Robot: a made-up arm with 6 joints. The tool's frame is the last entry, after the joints. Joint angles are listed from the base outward.
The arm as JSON. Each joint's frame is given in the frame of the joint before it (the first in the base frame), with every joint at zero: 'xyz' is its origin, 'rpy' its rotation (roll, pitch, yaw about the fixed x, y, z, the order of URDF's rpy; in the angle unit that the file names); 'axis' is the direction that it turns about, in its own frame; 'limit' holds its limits. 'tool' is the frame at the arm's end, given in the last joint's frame.
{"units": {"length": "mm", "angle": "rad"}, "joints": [
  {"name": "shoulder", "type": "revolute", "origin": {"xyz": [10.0, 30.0, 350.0], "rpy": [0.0, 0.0, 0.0]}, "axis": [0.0, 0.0, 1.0], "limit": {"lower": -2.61, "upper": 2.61}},
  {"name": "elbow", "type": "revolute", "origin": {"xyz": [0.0, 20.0, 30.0], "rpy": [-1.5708, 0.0, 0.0]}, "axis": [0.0, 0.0, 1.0], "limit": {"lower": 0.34, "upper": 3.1}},
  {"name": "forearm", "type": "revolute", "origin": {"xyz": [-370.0, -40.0, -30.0], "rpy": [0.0, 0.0, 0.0]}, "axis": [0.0, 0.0, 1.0], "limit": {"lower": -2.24, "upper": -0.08}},
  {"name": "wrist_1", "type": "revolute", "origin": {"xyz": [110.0, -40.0, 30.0], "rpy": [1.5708, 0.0, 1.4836]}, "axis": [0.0, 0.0, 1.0], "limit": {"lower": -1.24, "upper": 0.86}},
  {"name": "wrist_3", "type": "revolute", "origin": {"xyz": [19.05, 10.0, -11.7], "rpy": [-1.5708, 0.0, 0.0]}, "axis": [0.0, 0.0, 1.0], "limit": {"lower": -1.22, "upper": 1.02}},
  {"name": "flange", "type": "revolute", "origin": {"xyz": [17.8, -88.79, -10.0], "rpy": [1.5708, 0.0, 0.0]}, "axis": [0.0, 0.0, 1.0], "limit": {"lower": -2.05, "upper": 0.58}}
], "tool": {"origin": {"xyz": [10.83, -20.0, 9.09], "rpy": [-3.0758, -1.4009, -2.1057]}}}
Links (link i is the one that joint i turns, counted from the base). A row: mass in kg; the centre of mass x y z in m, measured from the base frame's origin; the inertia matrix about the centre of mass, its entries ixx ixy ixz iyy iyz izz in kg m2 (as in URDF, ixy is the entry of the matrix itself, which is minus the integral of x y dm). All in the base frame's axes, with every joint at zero. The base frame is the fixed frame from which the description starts. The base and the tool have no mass.
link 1: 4.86; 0.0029 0.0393 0.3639; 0.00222 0 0 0.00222 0 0.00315
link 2: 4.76; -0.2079 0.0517 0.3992; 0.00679 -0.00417 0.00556 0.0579 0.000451 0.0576
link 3: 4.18; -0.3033 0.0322 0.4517; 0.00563 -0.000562 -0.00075 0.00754 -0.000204 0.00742
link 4: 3.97; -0.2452 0.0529 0.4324; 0.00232 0 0.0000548 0.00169 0 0.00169
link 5: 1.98; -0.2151 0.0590 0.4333; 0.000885 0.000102 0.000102 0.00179 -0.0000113 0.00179
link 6: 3.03; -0.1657 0.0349 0.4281; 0.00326 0 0.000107 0.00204 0 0.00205
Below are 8 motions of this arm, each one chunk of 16 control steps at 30 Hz.
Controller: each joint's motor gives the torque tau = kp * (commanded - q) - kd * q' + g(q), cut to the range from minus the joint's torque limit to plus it. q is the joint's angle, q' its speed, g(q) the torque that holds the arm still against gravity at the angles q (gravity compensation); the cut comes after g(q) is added. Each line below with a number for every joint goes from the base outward.
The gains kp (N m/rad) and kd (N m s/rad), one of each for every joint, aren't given. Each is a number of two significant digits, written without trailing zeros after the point. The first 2 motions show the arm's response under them.
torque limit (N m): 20 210 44 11 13 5.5
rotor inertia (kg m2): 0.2 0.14 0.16 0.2 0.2 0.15
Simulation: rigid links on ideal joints. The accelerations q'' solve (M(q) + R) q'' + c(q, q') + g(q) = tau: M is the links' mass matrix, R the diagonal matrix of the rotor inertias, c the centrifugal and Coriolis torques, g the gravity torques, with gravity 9.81 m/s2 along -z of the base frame. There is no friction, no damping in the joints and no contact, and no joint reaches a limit. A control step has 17 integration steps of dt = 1/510 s. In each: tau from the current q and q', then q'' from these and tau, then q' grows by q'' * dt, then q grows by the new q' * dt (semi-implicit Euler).
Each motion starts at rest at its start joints. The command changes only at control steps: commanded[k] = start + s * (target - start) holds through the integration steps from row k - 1 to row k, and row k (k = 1, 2, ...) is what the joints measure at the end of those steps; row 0 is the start. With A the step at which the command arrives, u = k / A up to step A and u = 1 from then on. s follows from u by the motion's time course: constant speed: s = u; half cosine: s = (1 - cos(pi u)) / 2; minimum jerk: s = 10 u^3 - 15 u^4 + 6 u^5; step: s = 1 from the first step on.
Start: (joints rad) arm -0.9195 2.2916 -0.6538 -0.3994 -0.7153 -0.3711
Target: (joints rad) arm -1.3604 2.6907 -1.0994 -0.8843 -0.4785 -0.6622
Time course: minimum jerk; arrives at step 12
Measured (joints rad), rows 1 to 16:
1: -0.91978 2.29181 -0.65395 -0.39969 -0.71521 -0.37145
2: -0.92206 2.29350 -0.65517 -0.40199 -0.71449 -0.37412
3: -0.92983 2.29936 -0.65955 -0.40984 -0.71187 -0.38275
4: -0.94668 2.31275 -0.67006 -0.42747 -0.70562 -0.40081
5: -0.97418 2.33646 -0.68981 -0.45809 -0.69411 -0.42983
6: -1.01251 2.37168 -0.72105 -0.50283 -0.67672 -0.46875
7: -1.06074 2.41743 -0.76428 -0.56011 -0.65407 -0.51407
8: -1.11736 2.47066 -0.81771 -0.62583 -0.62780 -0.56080
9: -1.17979 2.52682 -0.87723 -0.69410 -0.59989 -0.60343
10: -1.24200 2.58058 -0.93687 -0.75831 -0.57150 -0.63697
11: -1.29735 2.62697 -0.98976 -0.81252 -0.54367 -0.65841
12: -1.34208 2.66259 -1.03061 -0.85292 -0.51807 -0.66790
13: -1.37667 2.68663 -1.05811 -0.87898 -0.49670 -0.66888
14: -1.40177 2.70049 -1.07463 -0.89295 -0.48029 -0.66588
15: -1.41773 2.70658 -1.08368 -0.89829 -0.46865 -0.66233
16: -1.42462 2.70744 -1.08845 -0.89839 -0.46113 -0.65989
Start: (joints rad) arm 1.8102 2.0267 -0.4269 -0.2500 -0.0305 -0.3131
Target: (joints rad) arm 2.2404 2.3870 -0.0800 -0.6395 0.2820 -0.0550
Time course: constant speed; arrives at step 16
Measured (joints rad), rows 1 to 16:
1: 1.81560 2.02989 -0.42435 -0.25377 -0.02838 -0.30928
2: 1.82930 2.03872 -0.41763 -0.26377 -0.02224 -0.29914
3: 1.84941 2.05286 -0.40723 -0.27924 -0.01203 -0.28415
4: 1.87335 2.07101 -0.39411 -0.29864 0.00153 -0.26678
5: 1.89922 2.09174 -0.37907 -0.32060 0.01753 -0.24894
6: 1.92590 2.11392 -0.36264 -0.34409 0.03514 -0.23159
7: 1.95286 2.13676 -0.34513 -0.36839 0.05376 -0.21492
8: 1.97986 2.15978 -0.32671 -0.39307 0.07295 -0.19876
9: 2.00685 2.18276 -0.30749 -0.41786 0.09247 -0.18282
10: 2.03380 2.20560 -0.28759 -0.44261 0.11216 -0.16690
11: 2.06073 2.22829 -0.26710 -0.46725 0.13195 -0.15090
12: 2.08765 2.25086 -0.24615 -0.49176 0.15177 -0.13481
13: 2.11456 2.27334 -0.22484 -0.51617 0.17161 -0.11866
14: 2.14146 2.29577 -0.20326 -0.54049 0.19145 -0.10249
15: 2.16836 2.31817 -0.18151 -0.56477 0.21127 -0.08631
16: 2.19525 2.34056 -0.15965 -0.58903 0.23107 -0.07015
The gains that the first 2 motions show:
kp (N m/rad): 440 440 65 53 47 80
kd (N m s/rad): 32 39 8.8 4.6 4.8 3.9
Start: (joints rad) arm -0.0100 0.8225 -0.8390 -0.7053 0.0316 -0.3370
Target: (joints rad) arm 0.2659 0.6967 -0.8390 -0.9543 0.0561 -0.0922
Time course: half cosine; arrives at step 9
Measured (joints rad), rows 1 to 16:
1: -0.00780 0.82211 -0.83897 -0.70607 0.03157 -0.33533
2: 0.00106 0.82018 -0.83886 -0.70997 0.03154 -0.32765
3: 0.01961 0.81521 -0.83865 -0.72004 0.03173 -0.30975
4: 0.04808 0.80607 -0.83840 -0.73840 0.03246 -0.28033
5: 0.08439 0.79248 -0.83823 -0.76538 0.03395 -0.24153
6: 0.12499 0.77512 -0.83829 -0.79943 0.03631 -0.19799
7: 0.16555 0.75560 -0.83865 -0.83743 0.03953 -0.15552
8: 0.20163 0.73611 -0.83931 -0.87525 0.04346 -0.11981
9: 0.22915 0.71904 -0.84019 -0.90845 0.04786 -0.09553
10: 0.24681 0.70611 -0.84112 -0.93369 0.05222 -0.08411
11: 0.25676 0.69771 -0.84190 -0.95015 0.05583 -0.08240
12: 0.26189 0.69316 -0.84240 -0.95912 0.05827 -0.08541
13: 0.26433 0.69142 -0.84254 -0.96267 0.05949 -0.08927
14: 0.26539 0.69144 -0.84237 -0.96288 0.05972 -0.09202
15: 0.26579 0.69238 -0.84197 -0.96139 0.05933 -0.09325
16: 0.26591 0.69363 -0.84143 -0.95934 0.05862 -0.09337

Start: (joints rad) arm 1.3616 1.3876 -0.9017 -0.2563 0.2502 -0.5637
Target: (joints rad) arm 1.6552 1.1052 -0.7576 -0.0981 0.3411 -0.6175
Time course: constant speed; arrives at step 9
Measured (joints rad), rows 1 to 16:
1: 1.37150 1.38450 -0.90075 -0.25551 0.25091 -0.56489
2: 1.39062 1.37474 -0.89770 -0.25097 0.25274 -0.56855
3: 1.41548 1.35765 -0.89227 -0.24162 0.25606 -0.57427
4: 1.44375 1.33418 -0.88461 -0.22792 0.26115 -0.58103
5: 1.47397 1.30597 -0.87501 -0.21102 0.26800 -0.58795
6: 1.50526 1.27471 -0.86375 -0.19221 0.27642 -0.59458
7: 1.53709 1.24184 -0.85107 -0.17255 0.28609 -0.60082
8: 1.56920 1.20838 -0.83721 -0.15277 0.29664 -0.60678
9: 1.60145 1.17496 -0.82241 -0.13328 0.30772 -0.61259
10: 1.62342 1.14510 -0.80747 -0.11594 0.31878 -0.61706
11: 1.63672 1.12264 -0.79342 -0.10334 0.32907 -0.61904
12: 1.64466 1.10812 -0.78106 -0.09576 0.33774 -0.61911
13: 1.64930 1.10029 -0.77096 -0.09222 0.34420 -0.61829
14: 1.65195 1.09724 -0.76343 -0.09141 0.34828 -0.61744
15: 1.65342 1.09712 -0.75839 -0.09215 0.35018 -0.61693
16: 1.65422 1.09846 -0.75548 -0.09354 0.35036 -0.61681

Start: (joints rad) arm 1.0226 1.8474 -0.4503 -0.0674 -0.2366 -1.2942
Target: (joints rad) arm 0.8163 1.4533 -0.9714 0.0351 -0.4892 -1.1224
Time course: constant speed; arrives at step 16
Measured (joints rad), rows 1 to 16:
1: 1.01966 1.84408 -0.45362 -0.06644 -0.23758 -1.29189
2: 1.01264 1.83479 -0.46280 -0.06388 -0.24114 -1.28545
3: 1.00270 1.81989 -0.47763 -0.05990 -0.24798 -1.27558
4: 0.99110 1.80073 -0.49712 -0.05484 -0.25805 -1.26388
5: 0.97871 1.77879 -0.52024 -0.04907 -0.27078 -1.25174
6: 0.96599 1.75524 -0.54614 -0.04286 -0.28546 -1.23994
7: 0.95315 1.73088 -0.57414 -0.03644 -0.30142 -1.22868
8: 0.94027 1.70620 -0.60371 -0.02992 -0.31807 -1.21785
9: 0.92739 1.68144 -0.63443 -0.02339 -0.33503 -1.20724
10: 0.91449 1.65673 -0.66596 -0.01689 -0.35202 -1.19668
11: 0.90158 1.63210 -0.69802 -0.01042 -0.36889 -1.18608
12: 0.88866 1.60752 -0.73043 -0.00398 -0.38557 -1.17541
13: 0.87574 1.58299 -0.76302 0.00244 -0.40203 -1.16469
14: 0.86282 1.55846 -0.79571 0.00884 -0.41829 -1.15393
15: 0.84990 1.53394 -0.82843 0.01524 -0.43438 -1.14317
16: 0.83698 1.50940 -0.86115 0.02164 -0.45034 -1.13241

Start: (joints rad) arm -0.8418 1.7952 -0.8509 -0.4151 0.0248 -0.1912
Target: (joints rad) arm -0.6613 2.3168 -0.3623 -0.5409 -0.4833 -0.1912
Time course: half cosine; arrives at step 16
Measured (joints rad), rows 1 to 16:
1: -0.84144 1.79573 -0.85046 -0.41533 0.02434 -0.19119
2: -0.83982 1.79838 -0.84835 -0.41635 0.02201 -0.19116
3: -0.83609 1.80529 -0.84301 -0.41873 0.01591 -0.19110
4: -0.82979 1.81839 -0.83316 -0.42281 0.00428 -0.19106
5: -0.82085 1.83898 -0.81803 -0.42872 -0.01408 -0.19105
6: -0.80948 1.86754 -0.79743 -0.43640 -0.03972 -0.19109
7: -0.79605 1.90373 -0.77165 -0.44567 -0.07247 -0.19118
8: -0.78102 1.94653 -0.74132 -0.45622 -0.11157 -0.19131
9: -0.76487 1.99430 -0.70734 -0.46767 -0.15569 -0.19145
10: -0.74814 2.04505 -0.67072 -0.47960 -0.20314 -0.19159
11: -0.73136 2.09655 -0.63258 -0.49152 -0.25197 -0.19171
12: -0.71510 2.14656 -0.59409 -0.50297 -0.30009 -0.19177
13: -0.69996 2.19290 -0.55648 -0.51351 -0.34548 -0.19178
14: -0.68655 2.23363 -0.52102 -0.52276 -0.38624 -0.19173
15: -0.67545 2.26713 -0.48900 -0.53038 -0.42074 -0.19163
16: -0.66718 2.29211 -0.46168 -0.53610 -0.44767 -0.19150

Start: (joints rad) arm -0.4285 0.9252 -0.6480 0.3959 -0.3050 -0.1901
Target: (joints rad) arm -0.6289 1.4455 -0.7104 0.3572 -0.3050 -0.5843
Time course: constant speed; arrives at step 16
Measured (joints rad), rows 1 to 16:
1: -0.43184 0.92873 -0.64761 0.39548 -0.30491 -0.19571
2: -0.43880 0.93946 -0.64706 0.39444 -0.30463 -0.21087
3: -0.44822 0.95782 -0.64714 0.39285 -0.30419 -0.23361
4: -0.45915 0.98254 -0.64846 0.39090 -0.30376 -0.26024
5: -0.47094 1.01182 -0.65125 0.38876 -0.30350 -0.28774
6: -0.48317 1.04391 -0.65533 0.38654 -0.30353 -0.31455
7: -0.49560 1.07746 -0.66035 0.38431 -0.30383 -0.34026
8: -0.50811 1.11153 -0.66586 0.38207 -0.30435 -0.36511
9: -0.52062 1.14557 -0.67150 0.37982 -0.30498 -0.38955
10: -0.53312 1.17933 -0.67702 0.37753 -0.30560 -0.41389
11: -0.54560 1.21272 -0.68227 0.37521 -0.30615 -0.43830
12: -0.55807 1.24578 -0.68720 0.37284 -0.30658 -0.46284
13: -0.57052 1.27859 -0.69184 0.37044 -0.30687 -0.48747
14: -0.58297 1.31121 -0.69621 0.36801 -0.30704 -0.51214
15: -0.59541 1.34374 -0.70040 0.36557 -0.30711 -0.53681
16: -0.60785 1.37621 -0.70444 0.36311 -0.30711 -0.56147

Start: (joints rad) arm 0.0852 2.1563 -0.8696 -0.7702 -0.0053 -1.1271
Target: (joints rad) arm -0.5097 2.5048 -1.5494 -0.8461 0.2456 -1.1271
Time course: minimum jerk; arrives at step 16
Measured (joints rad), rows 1 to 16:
1: 0.08502 2.15638 -0.86972 -0.77018 -0.00527 -1.12712
2: 0.08356 2.15703 -0.87071 -0.77003 -0.00504 -1.12723
3: 0.07844 2.15939 -0.87426 -0.76968 -0.00406 -1.12755
4: 0.06658 2.16504 -0.88276 -0.76929 -0.00144 -1.12809
5: 0.04559 2.17558 -0.89878 -0.76934 0.00398 -1.12874
6: 0.01451 2.19231 -0.92462 -0.77054 0.01330 -1.12931
7: -0.02659 2.21581 -0.96176 -0.77344 0.02695 -1.12966
8: -0.07689 2.24586 -1.01052 -0.77835 0.04467 -1.12979
9: -0.13500 2.28139 -1.06980 -0.78531 0.06565 -1.12971
10: -0.19900 2.32063 -1.13708 -0.79414 0.08876 -1.12944
11: -0.26619 2.36126 -1.20854 -0.80456 0.11299 -1.12897
12: -0.33256 2.40071 -1.27940 -0.81626 0.13775 -1.12821
13: -0.39396 2.43641 -1.34463 -0.82860 0.16240 -1.12720
14: -0.44704 2.46624 -1.40000 -0.84052 0.18607 -1.12609
15: -0.48997 2.48887 -1.44310 -0.85073 0.20755 -1.12515
16: -0.52339 2.50403 -1.47391 -0.85792 0.22530 -1.12465

